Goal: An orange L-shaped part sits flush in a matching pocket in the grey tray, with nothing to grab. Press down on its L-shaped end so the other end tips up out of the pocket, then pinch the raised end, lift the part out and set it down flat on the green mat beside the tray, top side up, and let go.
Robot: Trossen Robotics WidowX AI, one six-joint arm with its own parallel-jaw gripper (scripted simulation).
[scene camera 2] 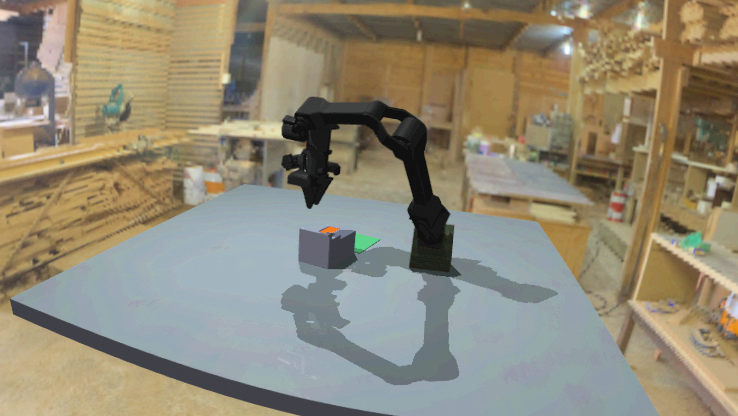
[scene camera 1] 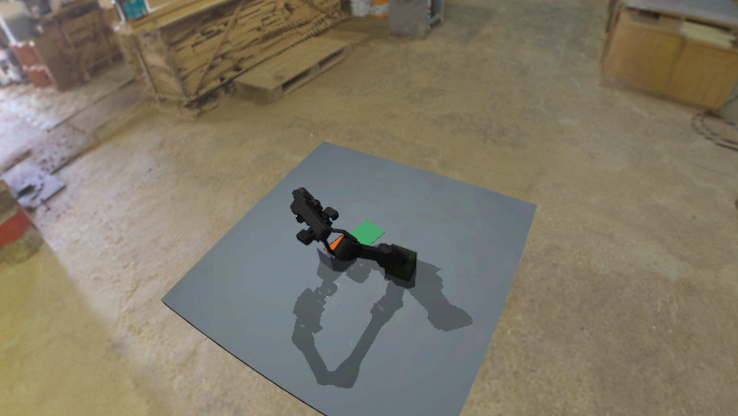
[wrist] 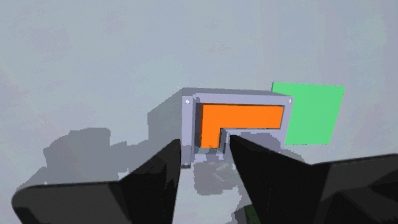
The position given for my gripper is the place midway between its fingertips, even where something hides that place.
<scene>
I see my gripper (scene camera 2: 312, 206), an orange l-shaped part (wrist: 214, 116) and a green mat (wrist: 315, 108).
My gripper also shows in the wrist view (wrist: 205, 142).
</scene>
